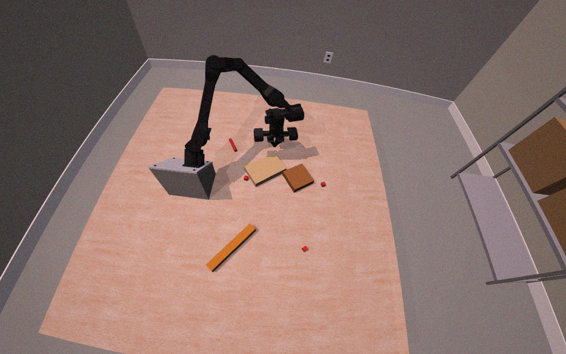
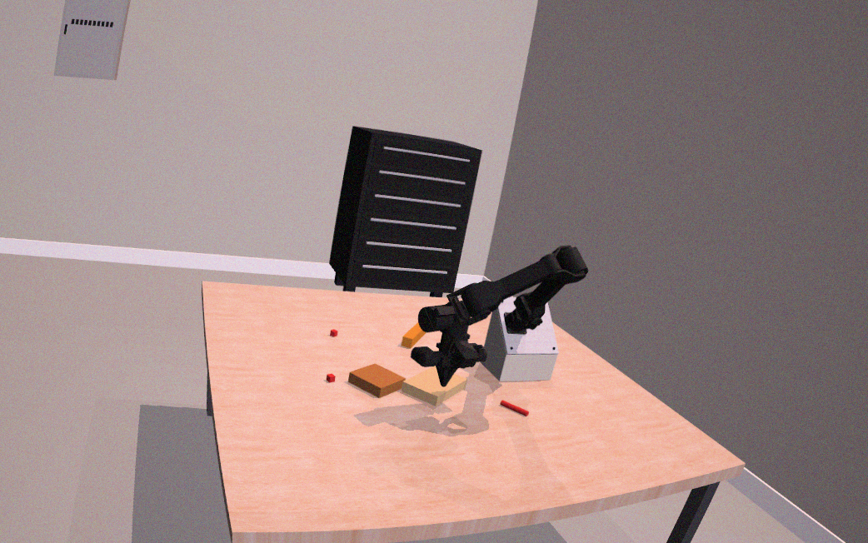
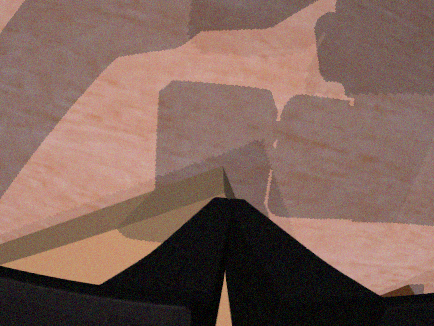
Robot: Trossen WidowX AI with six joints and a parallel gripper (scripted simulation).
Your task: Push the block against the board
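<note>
Right now the light tan board is 3 cm behind my gripper tip, 10 cm to the right of it and 5 cm below it. Also, from my gripper tip: long orange bar 11 cm behind, 46 cm to the right, 5 cm below; red stick 20 cm behind, 2 cm to the left, 6 cm below; brown square block 12 cm ahead, 12 cm to the right, 5 cm below.
</note>
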